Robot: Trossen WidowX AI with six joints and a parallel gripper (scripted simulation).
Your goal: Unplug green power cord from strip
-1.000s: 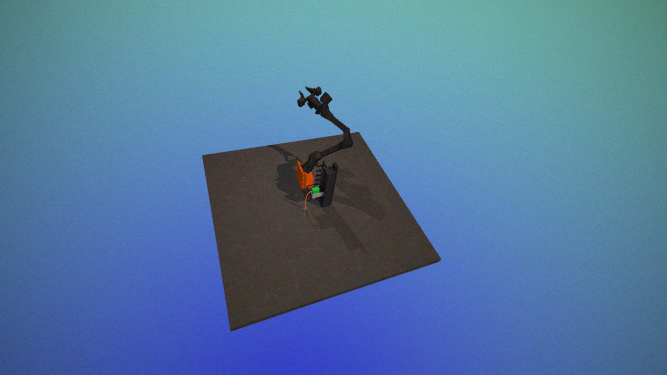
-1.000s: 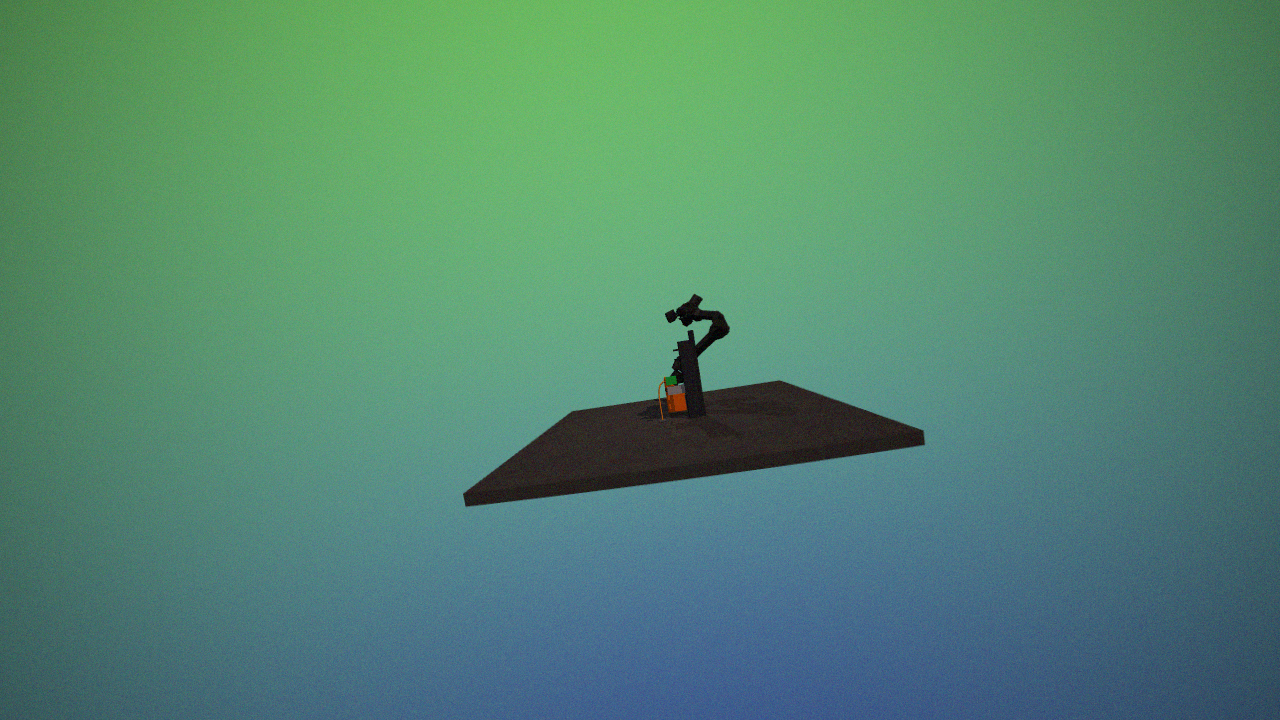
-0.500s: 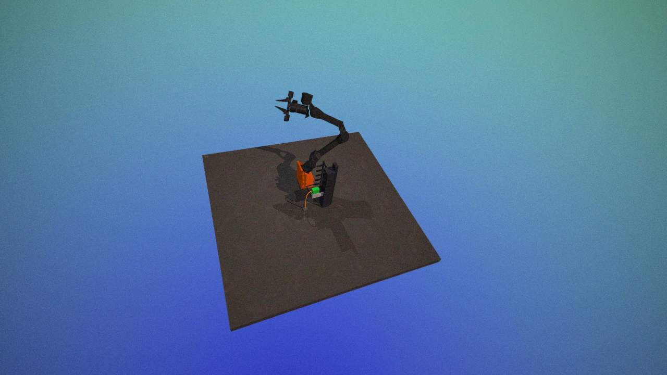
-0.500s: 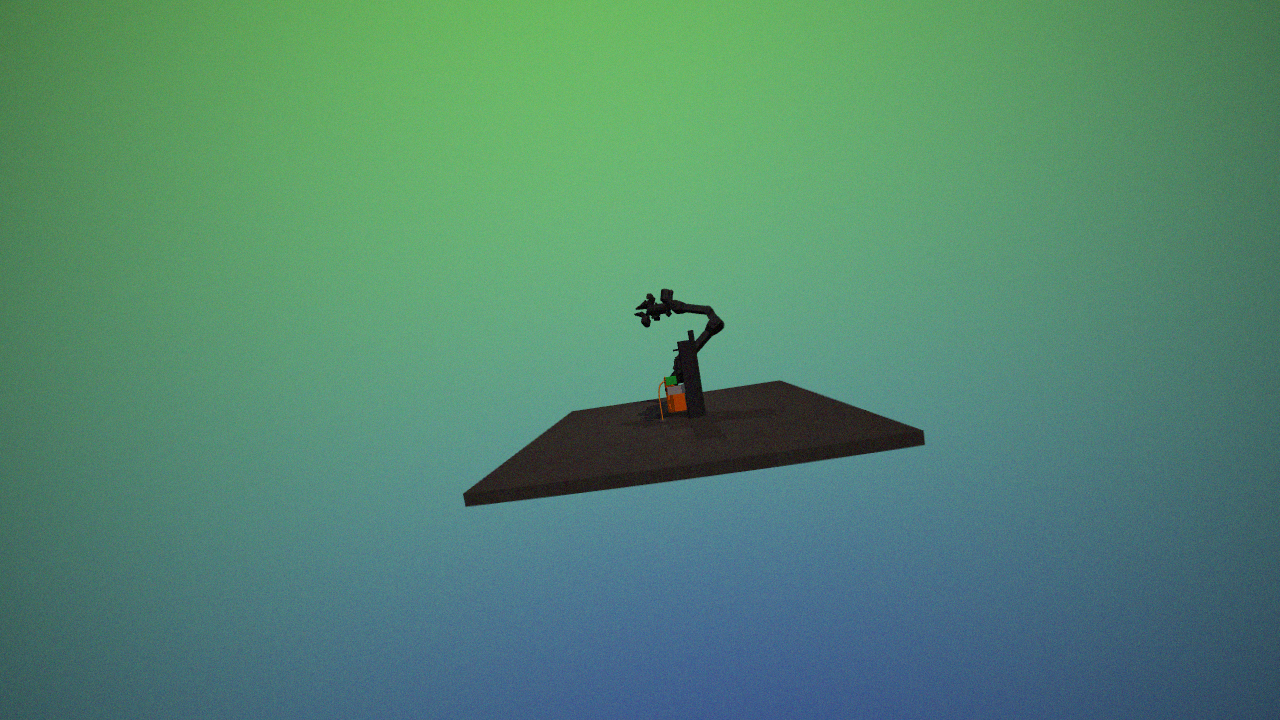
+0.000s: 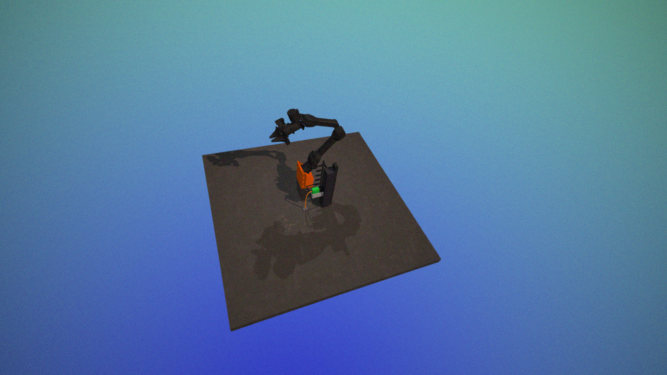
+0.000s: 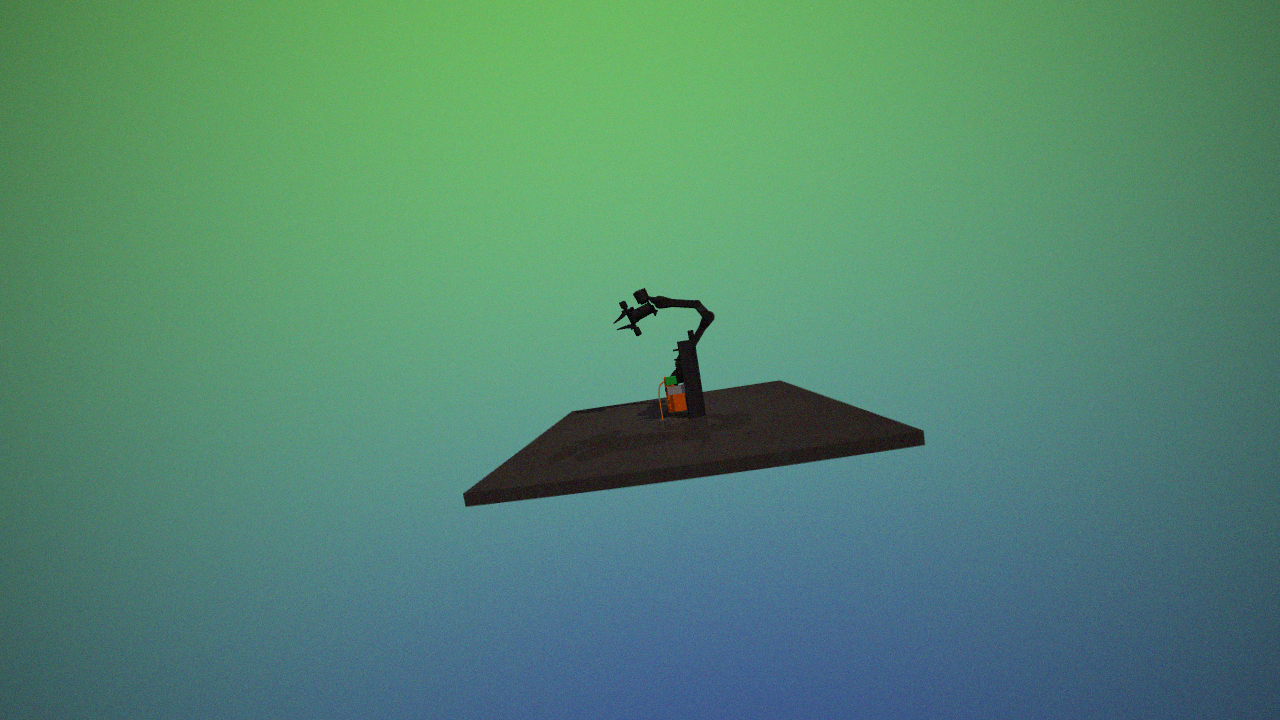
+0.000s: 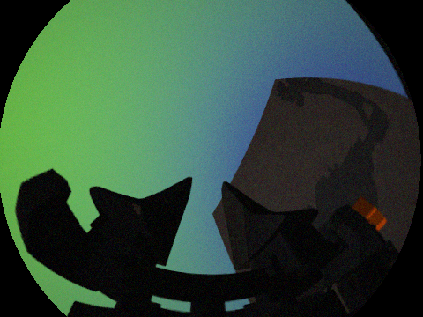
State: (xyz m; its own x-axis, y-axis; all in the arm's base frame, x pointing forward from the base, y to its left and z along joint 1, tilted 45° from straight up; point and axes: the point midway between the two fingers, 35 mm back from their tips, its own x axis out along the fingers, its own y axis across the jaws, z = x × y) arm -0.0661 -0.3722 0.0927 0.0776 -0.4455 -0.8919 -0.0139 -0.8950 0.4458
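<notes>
My gripper tip is 270 mm above the green plug, 250 mm short of it and 220 mm to the right of it.
</notes>
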